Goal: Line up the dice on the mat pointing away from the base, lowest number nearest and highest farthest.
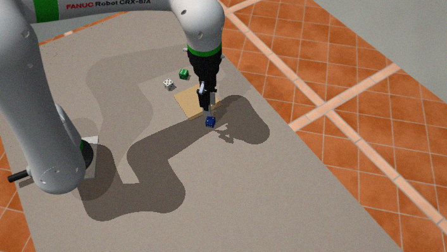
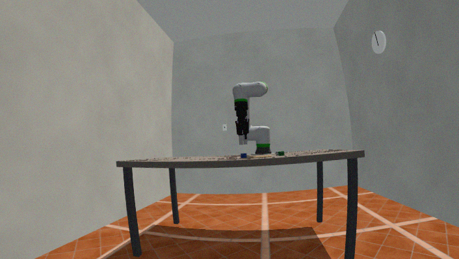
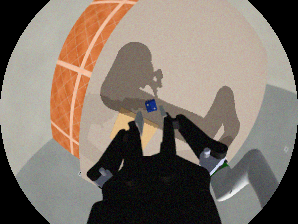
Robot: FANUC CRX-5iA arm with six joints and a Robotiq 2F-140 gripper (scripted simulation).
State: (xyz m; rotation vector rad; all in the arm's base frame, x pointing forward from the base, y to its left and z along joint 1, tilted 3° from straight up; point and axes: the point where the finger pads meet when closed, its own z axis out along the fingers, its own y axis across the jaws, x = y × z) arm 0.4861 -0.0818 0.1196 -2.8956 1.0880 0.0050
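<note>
Now: hand 11 cm above the blue die. The rest, counted from my hand: green die: 26 cm to the left, 11 cm below; tan mat: 12 cm to the left, 12 cm below; white die: 7 cm behind, 23 cm to the left, 11 cm below.
</note>
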